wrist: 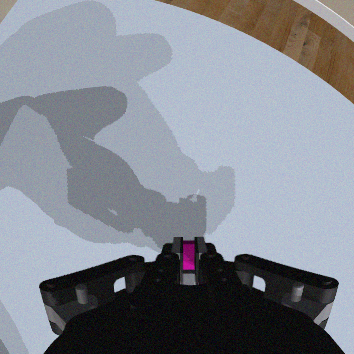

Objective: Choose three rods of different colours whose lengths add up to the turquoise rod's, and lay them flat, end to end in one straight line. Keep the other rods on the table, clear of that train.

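Frame: origin at the arm's base, x ahead, y left, z up, level; metres.
Seen in the pictures: gripper, between the fingertips: (pixel 188 248).
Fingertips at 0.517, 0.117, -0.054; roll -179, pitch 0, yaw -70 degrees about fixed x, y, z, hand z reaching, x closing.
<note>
A point is followed by its place in that frame, as x, y, z.
My gripper (pixel 188 248) {0.517, 0.117, -0.054} is at the bottom middle of the wrist view, shut on a magenta rod (pixel 188 256) {0.514, 0.115, -0.047}. A short stretch of the rod's magenta surface shows between the two fingertips; the rest of it is hidden, so its length cannot be told. The gripper's shadow lies on the table ahead of the fingertips, and the gripper appears to be above the table. The turquoise rod and the other rods do not show in this view.
The pale blue table top (pixel 285 165) {0.601, 0.064, -0.057} has a curved edge across the upper right, with a brown wooden floor (pixel 250 22) beyond it. Broad grey shadows of the arm cover the left and middle of the table.
</note>
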